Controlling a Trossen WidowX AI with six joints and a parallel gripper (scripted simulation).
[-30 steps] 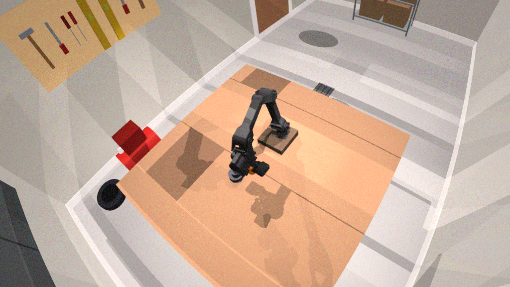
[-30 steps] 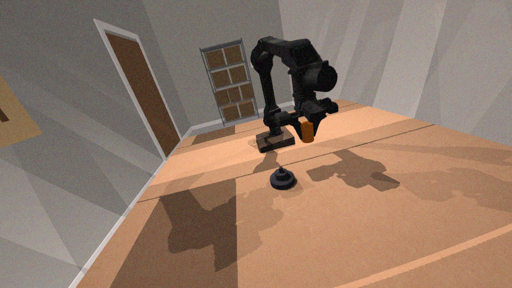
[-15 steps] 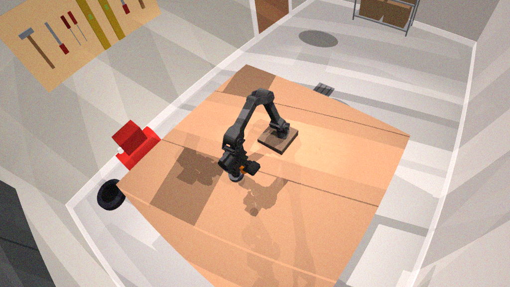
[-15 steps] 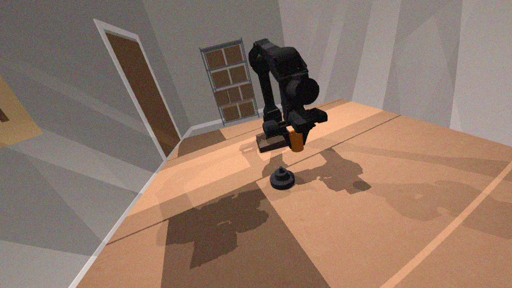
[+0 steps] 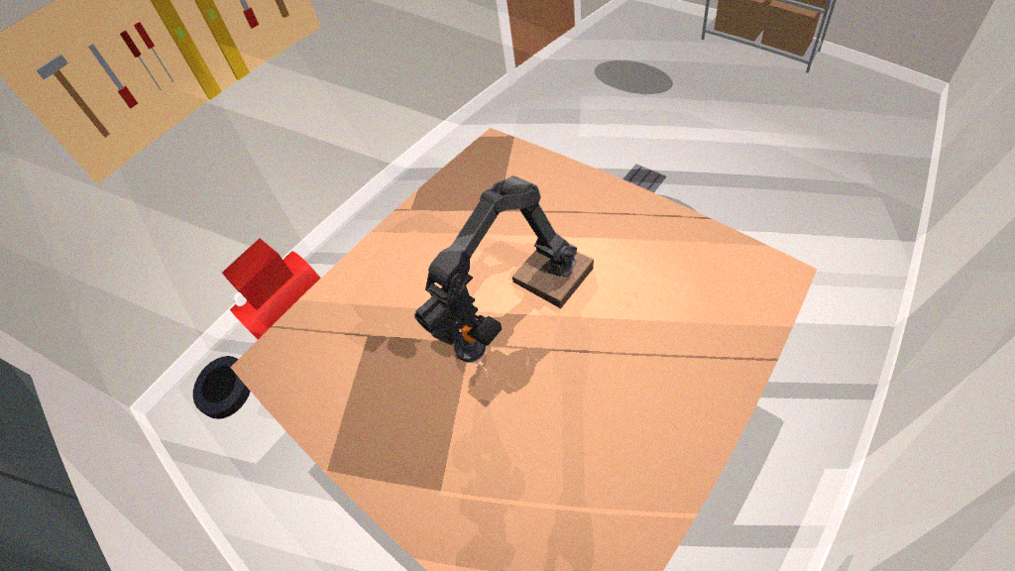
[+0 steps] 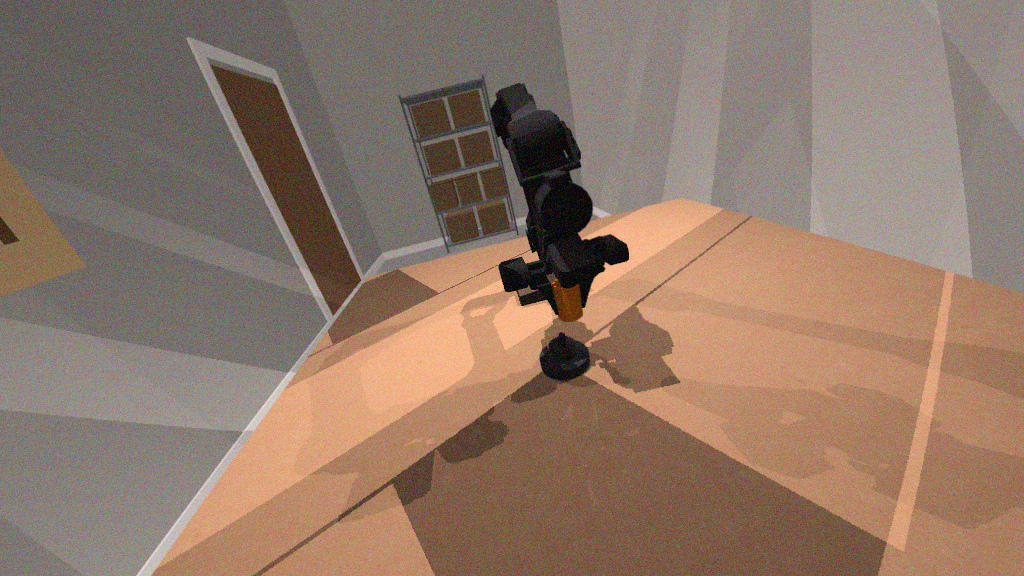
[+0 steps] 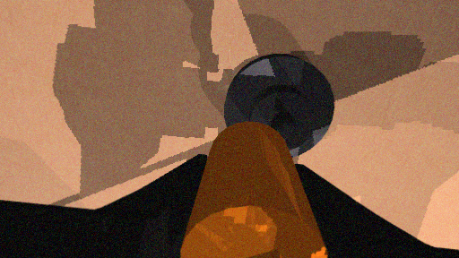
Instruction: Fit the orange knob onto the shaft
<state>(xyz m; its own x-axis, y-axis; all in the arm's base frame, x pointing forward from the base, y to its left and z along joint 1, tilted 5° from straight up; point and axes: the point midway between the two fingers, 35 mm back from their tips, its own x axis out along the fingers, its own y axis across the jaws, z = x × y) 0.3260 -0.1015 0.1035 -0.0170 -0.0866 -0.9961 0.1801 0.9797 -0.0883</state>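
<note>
My gripper tip is 70 mm above the dark round pedestal and 20 mm to the left of it. From my gripper tip the other things lie so: orange knob (20 mm above).
</note>
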